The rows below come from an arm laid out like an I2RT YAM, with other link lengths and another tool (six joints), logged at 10 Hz.
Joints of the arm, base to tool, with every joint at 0 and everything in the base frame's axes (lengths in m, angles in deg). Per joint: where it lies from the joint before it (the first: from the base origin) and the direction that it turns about. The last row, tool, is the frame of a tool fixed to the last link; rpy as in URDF.
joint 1: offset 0 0 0.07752 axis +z
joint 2: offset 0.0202 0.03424 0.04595 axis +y
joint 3: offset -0.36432 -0.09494 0 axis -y
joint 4: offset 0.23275 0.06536 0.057 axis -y
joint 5: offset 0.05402 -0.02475 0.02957 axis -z
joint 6: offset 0.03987 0 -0.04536 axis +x
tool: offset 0.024 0.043 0.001 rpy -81.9 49.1 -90
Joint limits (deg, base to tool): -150..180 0..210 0..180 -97..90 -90..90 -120..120
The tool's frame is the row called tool.
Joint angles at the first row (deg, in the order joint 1, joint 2, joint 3, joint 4, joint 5, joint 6):
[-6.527 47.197 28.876 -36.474 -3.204 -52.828]
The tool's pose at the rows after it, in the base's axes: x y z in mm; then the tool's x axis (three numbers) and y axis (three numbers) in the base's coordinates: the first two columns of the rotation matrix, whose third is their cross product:
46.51, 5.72, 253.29, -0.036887, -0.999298, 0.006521, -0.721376, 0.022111, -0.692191
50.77, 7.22, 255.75, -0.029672, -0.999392, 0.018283, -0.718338, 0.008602, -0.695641
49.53, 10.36, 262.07, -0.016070, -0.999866, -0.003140, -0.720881, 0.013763, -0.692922
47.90, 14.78, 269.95, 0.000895, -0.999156, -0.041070, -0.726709, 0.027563, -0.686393
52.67, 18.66, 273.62, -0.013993, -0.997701, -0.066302, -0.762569, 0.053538, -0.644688
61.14, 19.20, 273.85, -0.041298, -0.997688, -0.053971, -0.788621, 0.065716, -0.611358
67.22, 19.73, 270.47, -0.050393, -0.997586, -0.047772, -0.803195, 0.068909, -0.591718
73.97, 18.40, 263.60, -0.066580, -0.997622, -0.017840, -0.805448, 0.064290, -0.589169
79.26, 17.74, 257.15, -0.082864, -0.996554, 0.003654, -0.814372, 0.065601, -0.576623
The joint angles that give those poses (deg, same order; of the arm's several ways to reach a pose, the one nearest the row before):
[-3.628 48.285 30.118 -36.130 -0.580 -50.547]
[0.080 48.810 30.748 -35.980 1.894 -48.274]
[2.323 48.477 32.147 -37.945 1.749 -46.362]
[4.864 48.219 33.810 -40.241 0.863 -43.813]
[6.869 50.409 34.840 -42.092 0.883 -40.588]
[7.061 53.145 35.365 -42.482 1.994 -39.379]
[7.042 55.079 34.899 -41.557 2.300 -39.056]
[7.040 56.757 33.729 -39.239 4.185 -39.020]
[7.112 58.497 32.669 -37.591 5.560 -38.599]

